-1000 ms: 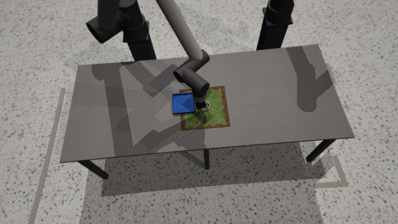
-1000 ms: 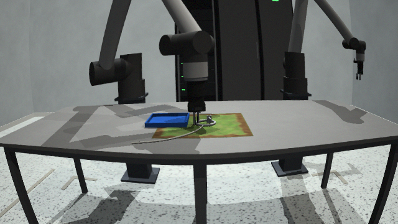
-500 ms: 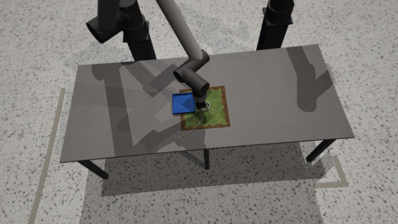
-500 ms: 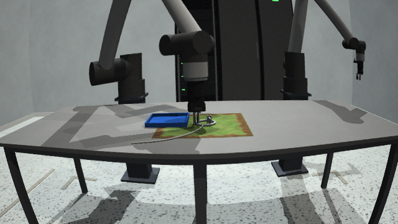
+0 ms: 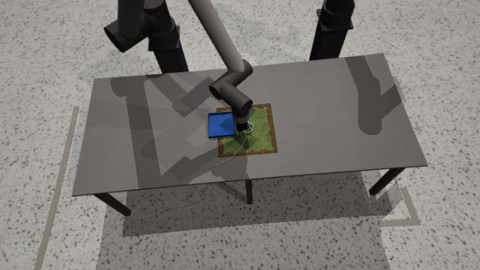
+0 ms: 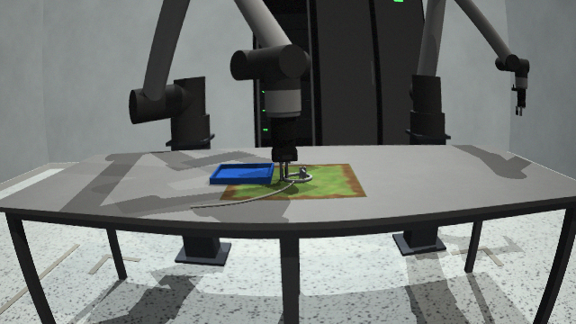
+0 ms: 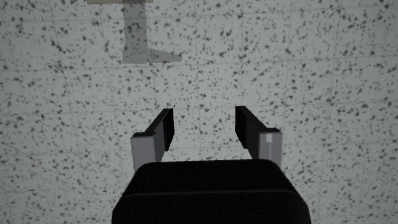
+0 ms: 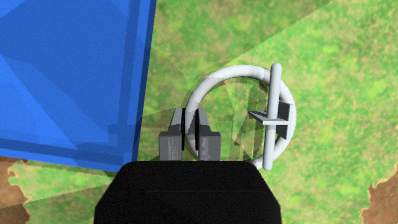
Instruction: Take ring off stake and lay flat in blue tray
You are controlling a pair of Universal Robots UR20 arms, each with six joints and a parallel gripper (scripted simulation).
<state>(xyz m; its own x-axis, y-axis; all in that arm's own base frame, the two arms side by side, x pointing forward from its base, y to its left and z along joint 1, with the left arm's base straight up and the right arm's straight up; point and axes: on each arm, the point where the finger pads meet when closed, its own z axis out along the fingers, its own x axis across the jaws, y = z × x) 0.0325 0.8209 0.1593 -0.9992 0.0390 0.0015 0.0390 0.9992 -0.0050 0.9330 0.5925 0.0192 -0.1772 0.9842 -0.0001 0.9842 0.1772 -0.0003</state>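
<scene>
Now: right hand 3 cm to the right of the green mat and 3 cm above it. Also, from my right hand: blue tray (13 cm to the right, 6 cm behind, 1 cm below); then pale ring (4 cm to the left, 1 cm below, 1 cm behind); then grey stake (6 cm to the left, 2 cm behind).
</scene>
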